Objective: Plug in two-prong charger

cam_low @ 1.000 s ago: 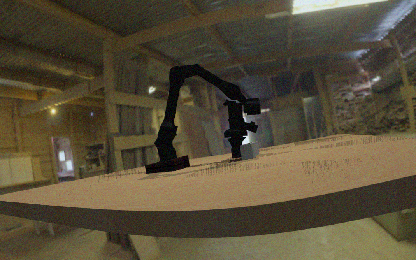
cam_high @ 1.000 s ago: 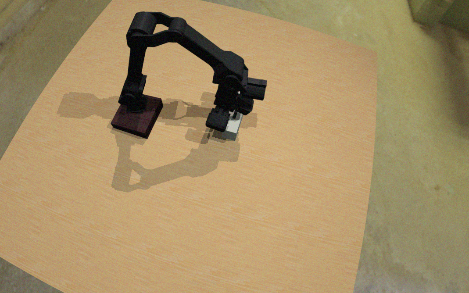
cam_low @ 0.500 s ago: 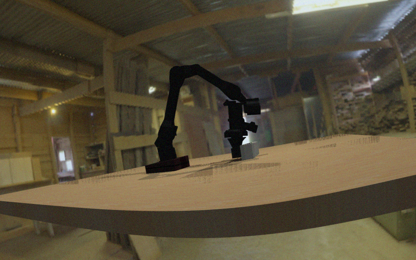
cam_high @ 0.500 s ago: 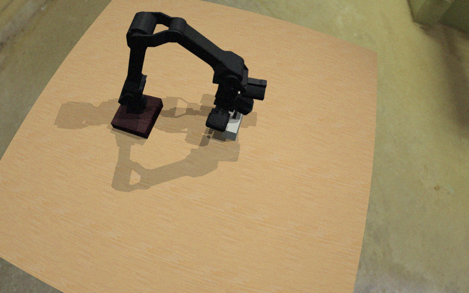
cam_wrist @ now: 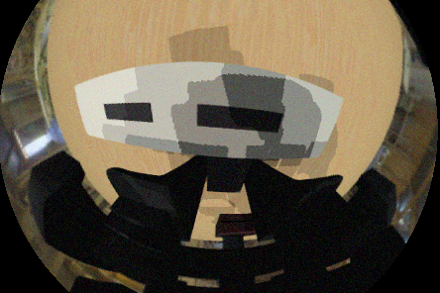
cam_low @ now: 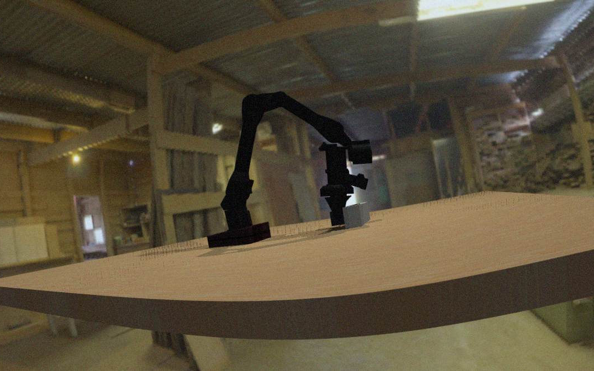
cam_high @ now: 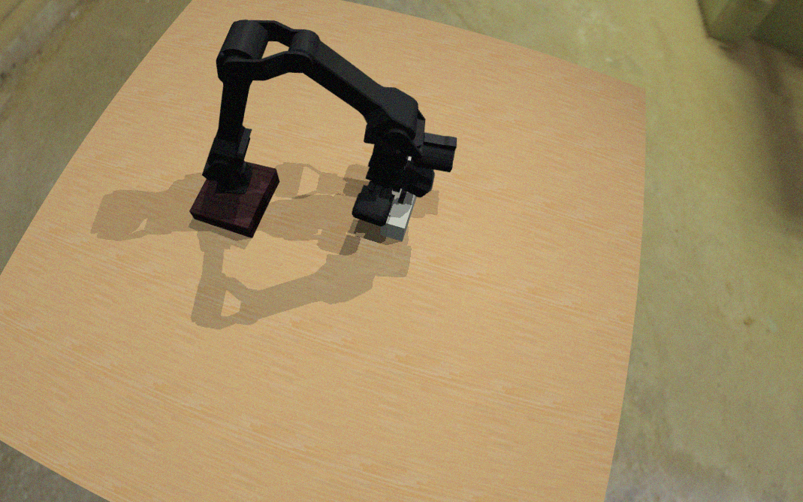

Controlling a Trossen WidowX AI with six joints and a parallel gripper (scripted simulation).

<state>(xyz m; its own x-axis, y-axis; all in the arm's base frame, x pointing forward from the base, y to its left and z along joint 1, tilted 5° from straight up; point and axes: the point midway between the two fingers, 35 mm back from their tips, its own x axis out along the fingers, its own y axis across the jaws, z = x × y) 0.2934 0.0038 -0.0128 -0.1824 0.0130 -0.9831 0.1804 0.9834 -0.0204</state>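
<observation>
Right now the black two-prong charger is 20 mm ahead of my gripper tip and 10 mm above it.
</observation>
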